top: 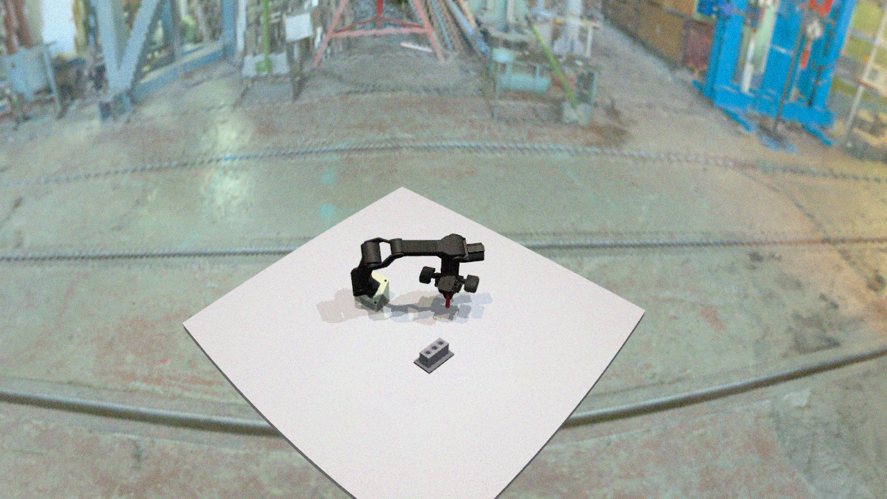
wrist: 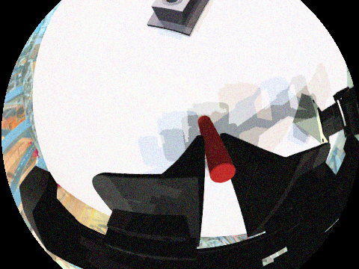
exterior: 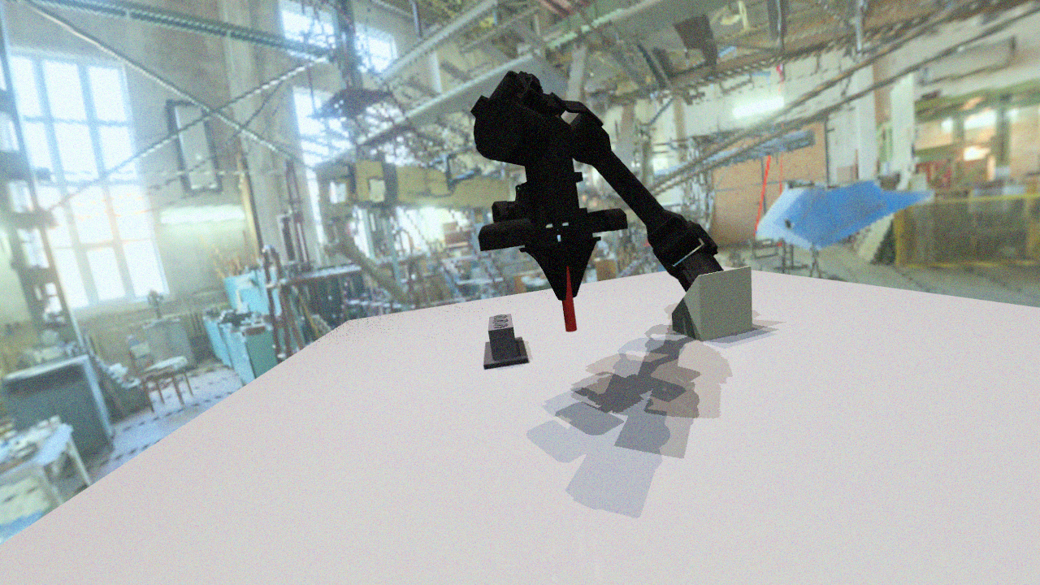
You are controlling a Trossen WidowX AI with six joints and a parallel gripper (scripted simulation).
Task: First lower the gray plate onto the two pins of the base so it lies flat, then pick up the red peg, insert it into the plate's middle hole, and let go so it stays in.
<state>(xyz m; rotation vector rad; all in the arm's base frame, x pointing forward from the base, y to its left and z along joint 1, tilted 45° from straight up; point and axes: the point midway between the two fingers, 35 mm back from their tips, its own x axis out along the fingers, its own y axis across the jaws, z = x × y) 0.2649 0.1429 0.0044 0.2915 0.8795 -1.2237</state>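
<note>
My gripper tip is 17 cm to the left of the gray plate, 8 cm short of it and 7 cm above it. The rest, counted from my gripper tip: red peg (right at my gripper tip); dark base (16 cm to the right, 10 cm below, 8 cm ahead).
</note>
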